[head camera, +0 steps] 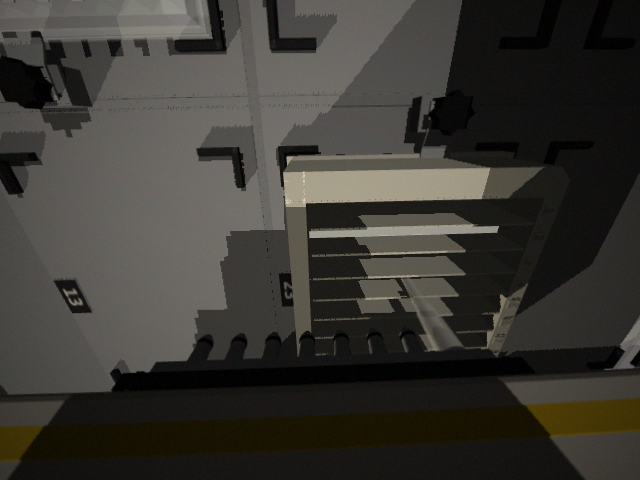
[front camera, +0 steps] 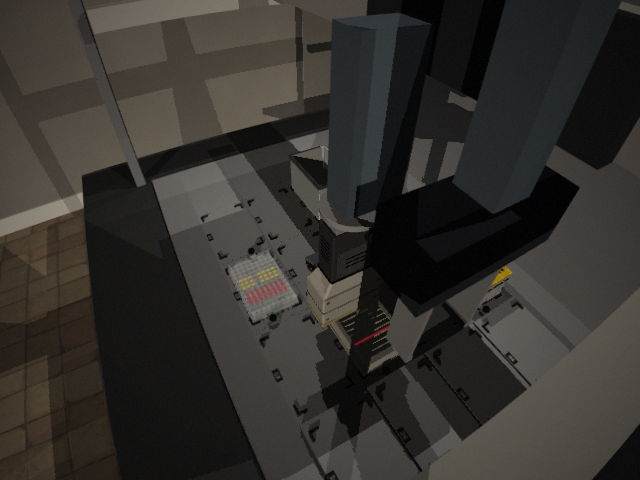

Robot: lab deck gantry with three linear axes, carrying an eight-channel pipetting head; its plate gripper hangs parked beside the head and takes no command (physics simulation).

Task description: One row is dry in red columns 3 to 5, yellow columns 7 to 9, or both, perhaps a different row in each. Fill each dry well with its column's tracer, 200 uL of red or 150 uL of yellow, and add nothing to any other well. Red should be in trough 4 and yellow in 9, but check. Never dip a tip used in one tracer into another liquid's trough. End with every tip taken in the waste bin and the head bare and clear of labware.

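Note:
The pipetting head (front camera: 333, 299) (head camera: 320, 374) is over the trough rack (front camera: 382, 360) (head camera: 387, 183). One clear tip (head camera: 434, 317) is on its rightmost nozzle; no coloured liquid shows in it. The other nozzles visible are bare. The tip's end is over the troughs; whether it touches liquid cannot be told. A red strip (front camera: 372, 335) shows in one trough in the front view. The well plate (front camera: 263, 286) (head camera: 103, 32) has red and yellow wells; a dry row gap crosses the yellow block, and none is visible in the red. The plate gripper (front camera: 439, 338) is parked open and empty.
A pale open-topped box (front camera: 305, 180) stands behind the head. A yellow-topped rack (front camera: 501, 277) is partly hidden at the right. Black corner brackets (head camera: 224, 155) and round black knobs (head camera: 450, 112) stand on the deck. Slot label 13 (head camera: 73, 295) is left of the troughs.

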